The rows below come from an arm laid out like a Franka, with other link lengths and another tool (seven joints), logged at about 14 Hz.
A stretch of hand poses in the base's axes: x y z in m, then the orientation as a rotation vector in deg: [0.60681 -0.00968 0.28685 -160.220 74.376 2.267]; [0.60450 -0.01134 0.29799 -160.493 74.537 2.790]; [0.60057 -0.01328 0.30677 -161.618 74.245 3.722]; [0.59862 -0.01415 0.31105 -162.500 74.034 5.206]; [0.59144 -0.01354 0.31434 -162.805 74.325 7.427]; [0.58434 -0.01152 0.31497 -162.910 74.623 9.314]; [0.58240 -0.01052 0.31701 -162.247 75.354 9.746]
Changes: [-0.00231 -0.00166 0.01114 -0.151 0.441 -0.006]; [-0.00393 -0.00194 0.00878 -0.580 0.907 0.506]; [-0.00195 -0.00087 0.00428 -0.285 1.160 0.392]; [-0.00718 0.00061 0.00329 0.151 1.485 -0.058]; [-0.00710 0.00202 0.00063 0.214 1.221 -0.123]; [-0.00194 0.00100 0.00204 0.339 0.162 -0.614]
